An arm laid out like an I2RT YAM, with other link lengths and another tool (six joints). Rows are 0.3 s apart.
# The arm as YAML. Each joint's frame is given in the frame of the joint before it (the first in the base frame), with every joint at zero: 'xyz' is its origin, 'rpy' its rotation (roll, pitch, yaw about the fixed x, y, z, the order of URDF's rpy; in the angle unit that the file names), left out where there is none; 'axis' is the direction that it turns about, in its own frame. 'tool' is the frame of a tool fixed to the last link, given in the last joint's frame.
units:
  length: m
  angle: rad
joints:
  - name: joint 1
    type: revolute
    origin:
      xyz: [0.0, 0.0, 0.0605]
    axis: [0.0, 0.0, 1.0]
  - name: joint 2
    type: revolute
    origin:
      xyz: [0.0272, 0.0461, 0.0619]
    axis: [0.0, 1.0, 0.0]
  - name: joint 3
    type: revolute
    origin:
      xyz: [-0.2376, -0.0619, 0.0]
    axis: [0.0, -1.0, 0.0]
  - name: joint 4
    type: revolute
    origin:
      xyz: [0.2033, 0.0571, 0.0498]
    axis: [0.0, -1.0, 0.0]
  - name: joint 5
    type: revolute
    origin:
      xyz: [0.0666, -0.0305, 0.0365]
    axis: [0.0, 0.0, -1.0]
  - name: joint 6
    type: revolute
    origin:
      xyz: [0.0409, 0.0, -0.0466]
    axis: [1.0, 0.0, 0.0]
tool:
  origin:
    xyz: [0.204, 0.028, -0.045]
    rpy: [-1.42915, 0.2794, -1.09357]
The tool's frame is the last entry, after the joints.
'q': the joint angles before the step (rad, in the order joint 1, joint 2, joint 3, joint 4, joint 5, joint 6). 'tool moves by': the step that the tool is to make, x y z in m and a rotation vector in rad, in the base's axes. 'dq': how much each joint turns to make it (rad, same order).
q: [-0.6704 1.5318 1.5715 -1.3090 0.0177 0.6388]
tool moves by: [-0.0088 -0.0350 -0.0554 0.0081 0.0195 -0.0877]
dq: [-0.1090 0.0402 -0.2217 0.2424 0.0005 -0.0224]
